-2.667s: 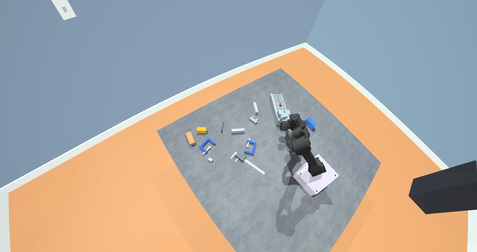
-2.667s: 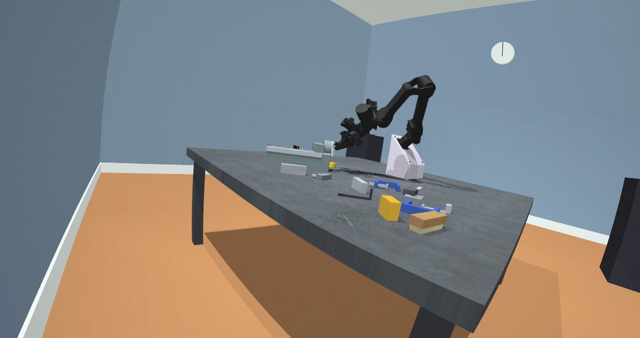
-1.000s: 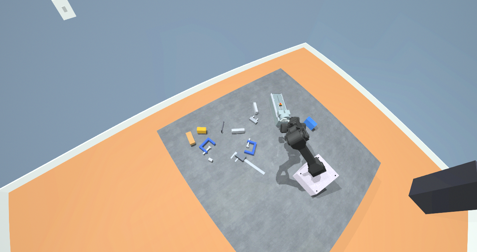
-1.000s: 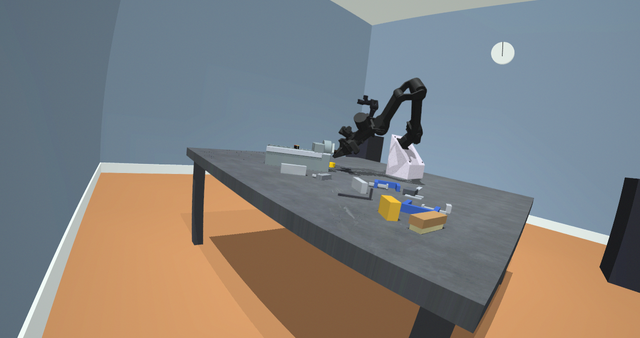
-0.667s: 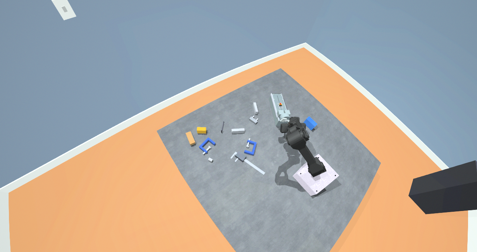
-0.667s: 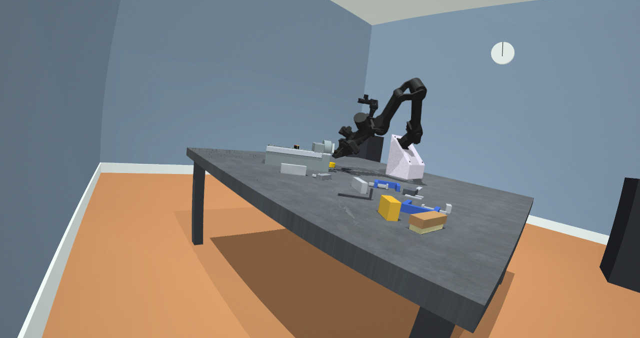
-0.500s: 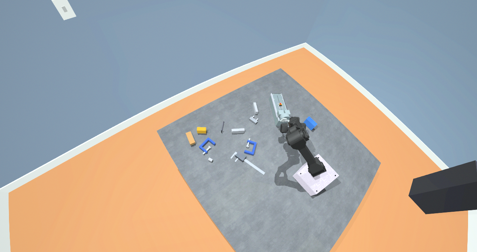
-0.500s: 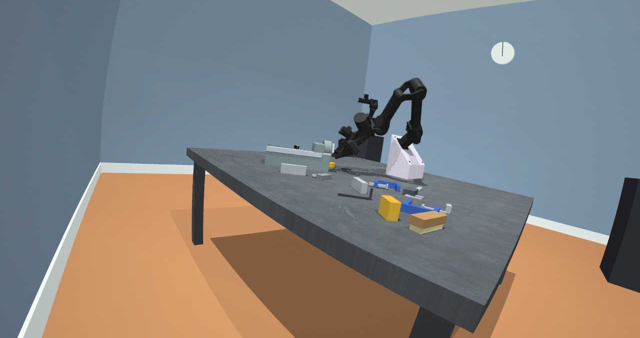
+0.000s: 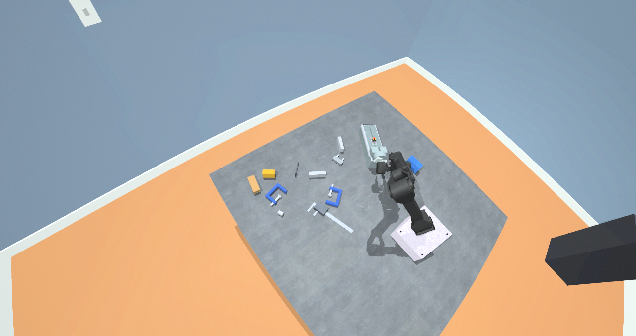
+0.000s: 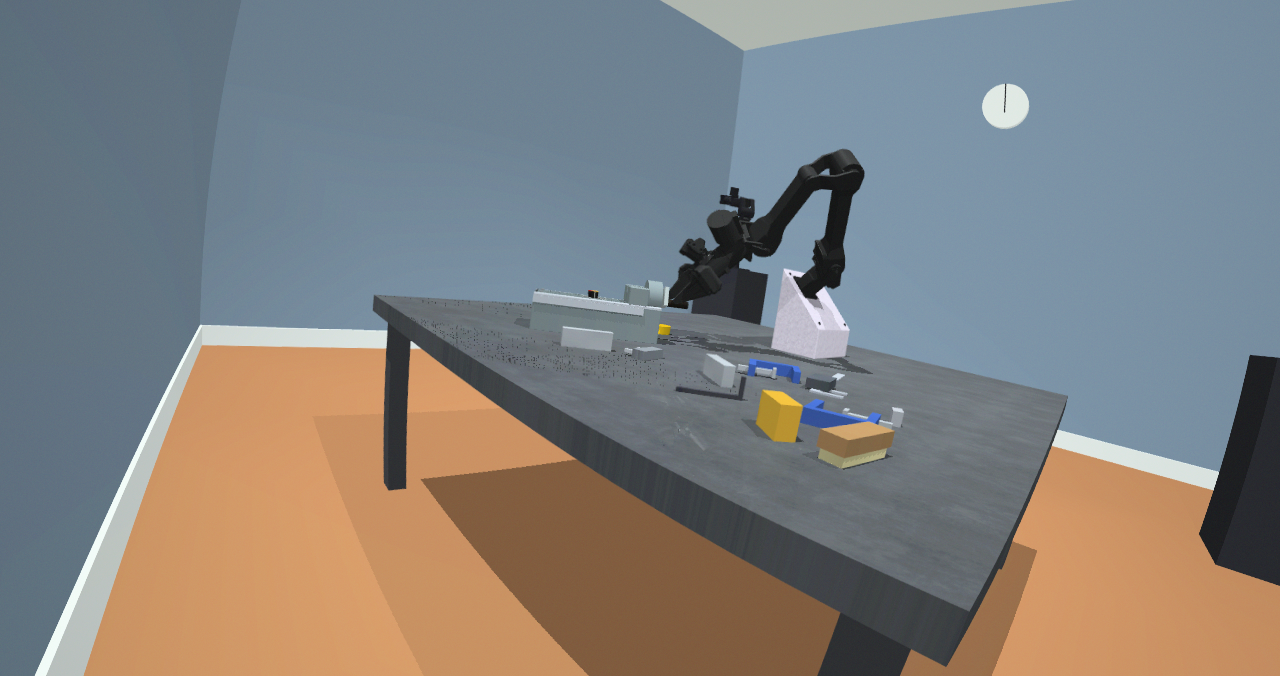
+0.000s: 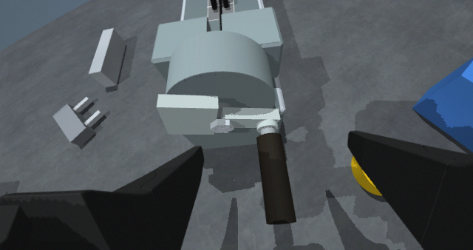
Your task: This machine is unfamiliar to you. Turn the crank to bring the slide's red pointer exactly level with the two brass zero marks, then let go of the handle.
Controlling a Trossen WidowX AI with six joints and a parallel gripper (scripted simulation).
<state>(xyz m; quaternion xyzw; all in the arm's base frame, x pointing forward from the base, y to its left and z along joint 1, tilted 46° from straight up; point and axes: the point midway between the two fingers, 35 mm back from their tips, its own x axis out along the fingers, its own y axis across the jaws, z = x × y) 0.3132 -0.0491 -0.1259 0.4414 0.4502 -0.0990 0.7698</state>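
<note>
Now: the dark handle 10 mm to the left of my gripper tip, 10 mm below it and 10 mm behind it. The rest, counted from my gripper tip: red pointer: 160 mm ahead, 70 mm to the right; blue block: 190 mm to the right, 100 mm behind, 60 mm below; yellow round piece: 90 mm to the right, 80 mm below, 70 mm behind.
</note>
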